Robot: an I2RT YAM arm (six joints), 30 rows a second.
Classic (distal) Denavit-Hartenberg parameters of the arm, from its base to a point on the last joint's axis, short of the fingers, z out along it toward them. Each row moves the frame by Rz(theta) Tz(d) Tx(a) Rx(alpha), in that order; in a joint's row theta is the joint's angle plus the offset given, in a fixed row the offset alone. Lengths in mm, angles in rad.
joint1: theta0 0  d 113.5  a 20  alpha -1.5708
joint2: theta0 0  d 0  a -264  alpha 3.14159
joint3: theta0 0.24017  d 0  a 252.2  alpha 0
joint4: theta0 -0.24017  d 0  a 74  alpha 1.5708
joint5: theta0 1.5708  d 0  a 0  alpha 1.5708
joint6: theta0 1.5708  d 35.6  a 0  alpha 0
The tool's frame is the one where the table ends.
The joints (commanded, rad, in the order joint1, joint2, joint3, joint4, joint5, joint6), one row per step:
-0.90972, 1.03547, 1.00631, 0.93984, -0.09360, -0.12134
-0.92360, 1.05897, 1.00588, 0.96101, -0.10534, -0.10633
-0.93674, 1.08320, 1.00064, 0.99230, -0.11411, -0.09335
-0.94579, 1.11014, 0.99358, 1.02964, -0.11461, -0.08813
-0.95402, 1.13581, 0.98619, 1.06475, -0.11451, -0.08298
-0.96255, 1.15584, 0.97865, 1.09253, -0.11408, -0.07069
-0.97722, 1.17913, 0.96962, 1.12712, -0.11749, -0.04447
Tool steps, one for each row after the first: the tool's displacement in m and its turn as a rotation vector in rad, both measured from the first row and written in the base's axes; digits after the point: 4 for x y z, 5 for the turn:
0.0023, -0.0069, -0.0030, 0.00332, 0.00266, 0.00512
0.0043, -0.0138, -0.0072, 0.00360, 0.00161, 0.00755
0.0071, -0.0208, -0.0122, 0.00301, -0.00226, 0.00291
0.0095, -0.0274, -0.0174, 0.00367, -0.00572, -0.00133
0.0110, -0.0329, -0.0222, 0.00913, -0.01140, -0.00044
0.0116, -0.0397, -0.0278, 0.01724, -0.02178, 0.00763

